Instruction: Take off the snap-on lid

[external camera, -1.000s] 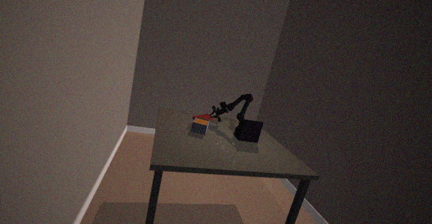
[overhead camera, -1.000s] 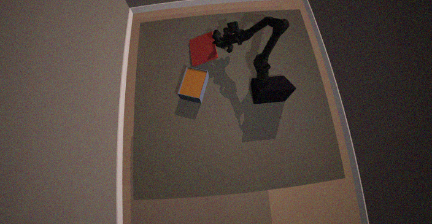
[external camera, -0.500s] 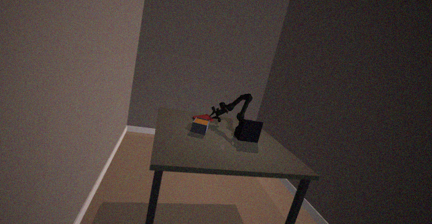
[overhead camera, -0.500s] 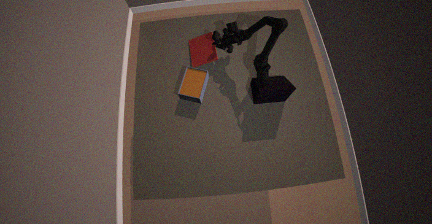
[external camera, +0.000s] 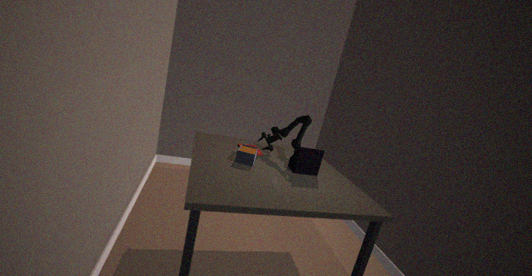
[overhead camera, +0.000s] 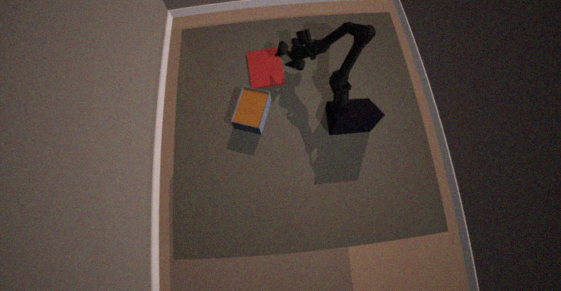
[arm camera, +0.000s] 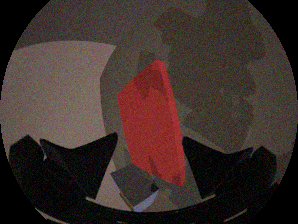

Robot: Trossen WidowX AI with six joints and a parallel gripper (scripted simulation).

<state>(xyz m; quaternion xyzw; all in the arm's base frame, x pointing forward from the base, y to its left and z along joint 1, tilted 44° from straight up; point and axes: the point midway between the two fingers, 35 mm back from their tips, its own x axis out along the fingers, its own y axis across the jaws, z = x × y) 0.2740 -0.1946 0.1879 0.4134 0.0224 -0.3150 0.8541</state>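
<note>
Right now my gripper tip is 80 mm short of the red lid, 50 mm above it and 20 mm to the right of it. Also, from my gripper tip: blue storage box (290 mm to the left, 130 mm ahead, 10 mm below).
</note>
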